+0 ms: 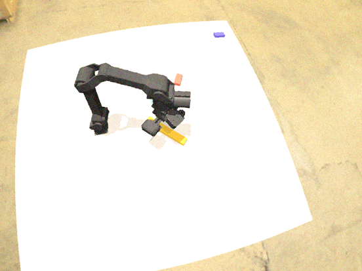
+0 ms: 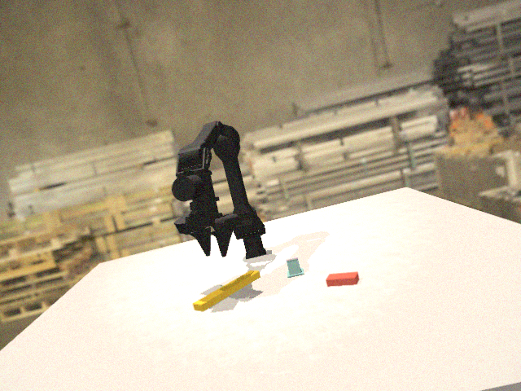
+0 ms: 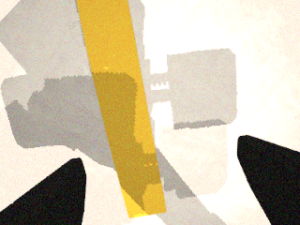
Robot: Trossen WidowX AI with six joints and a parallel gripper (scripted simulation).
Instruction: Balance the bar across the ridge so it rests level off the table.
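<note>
My gripper tip is 20 mm short of the yellow bar, 10 mm to the right of it and 80 mm above it. Round my gripper tip: red block 140 mm ahead, 280 mm to the left, 80 mm below.
</note>
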